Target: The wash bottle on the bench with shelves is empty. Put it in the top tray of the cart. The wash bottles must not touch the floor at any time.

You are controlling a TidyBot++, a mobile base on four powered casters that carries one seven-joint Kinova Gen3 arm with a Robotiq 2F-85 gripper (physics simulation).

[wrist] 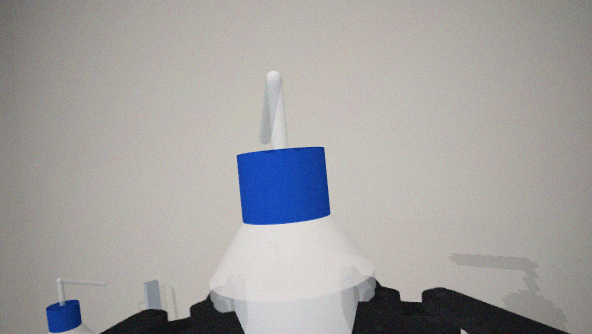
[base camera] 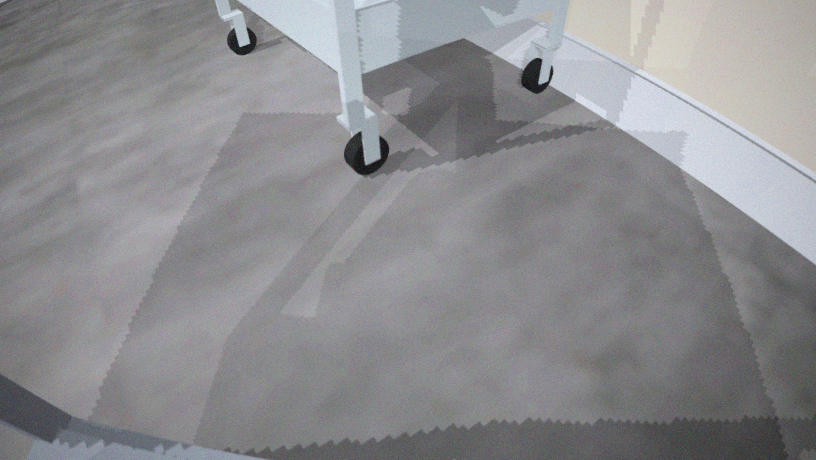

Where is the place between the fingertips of my gripper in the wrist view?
293,291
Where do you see a white wash bottle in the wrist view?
290,259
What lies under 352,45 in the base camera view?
A white cart.
